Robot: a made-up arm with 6 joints.
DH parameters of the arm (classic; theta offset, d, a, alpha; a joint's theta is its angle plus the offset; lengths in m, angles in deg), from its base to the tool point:
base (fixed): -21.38 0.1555 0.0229 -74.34
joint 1: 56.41 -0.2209 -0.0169 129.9
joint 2: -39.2 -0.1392 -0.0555 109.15
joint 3: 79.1 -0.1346 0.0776 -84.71
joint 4: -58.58 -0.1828 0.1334 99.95
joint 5: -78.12 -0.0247 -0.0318 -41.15
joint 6: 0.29 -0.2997 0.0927 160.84
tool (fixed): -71.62 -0.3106 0 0
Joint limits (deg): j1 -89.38..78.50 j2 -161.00..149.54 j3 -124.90..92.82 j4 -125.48..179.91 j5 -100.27..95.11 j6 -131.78..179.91
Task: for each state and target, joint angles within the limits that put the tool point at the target. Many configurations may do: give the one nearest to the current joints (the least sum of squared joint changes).
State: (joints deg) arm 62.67 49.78 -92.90 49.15 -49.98 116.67
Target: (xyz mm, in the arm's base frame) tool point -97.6 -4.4 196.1
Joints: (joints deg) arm 78.50 56.19 -101.51 16.67 -24.51 150.16
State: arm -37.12 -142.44 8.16 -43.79 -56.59 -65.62
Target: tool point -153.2 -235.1 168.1
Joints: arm -4.00 -161.00 35.34 -25.63 -71.93 -82.12
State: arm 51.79 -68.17 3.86 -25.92 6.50 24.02
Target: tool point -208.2 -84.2 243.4
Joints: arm 33.17 -76.31 -17.47 -66.89 10.59 30.80
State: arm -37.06 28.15 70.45 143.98 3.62 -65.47
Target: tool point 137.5 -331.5 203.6
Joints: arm -24.35 16.33 58.30 149.66 -2.65 -68.26
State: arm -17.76 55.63 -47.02 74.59 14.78 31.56
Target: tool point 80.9 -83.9 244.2
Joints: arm -21.47 61.18 -57.54 64.52 41.32 72.55
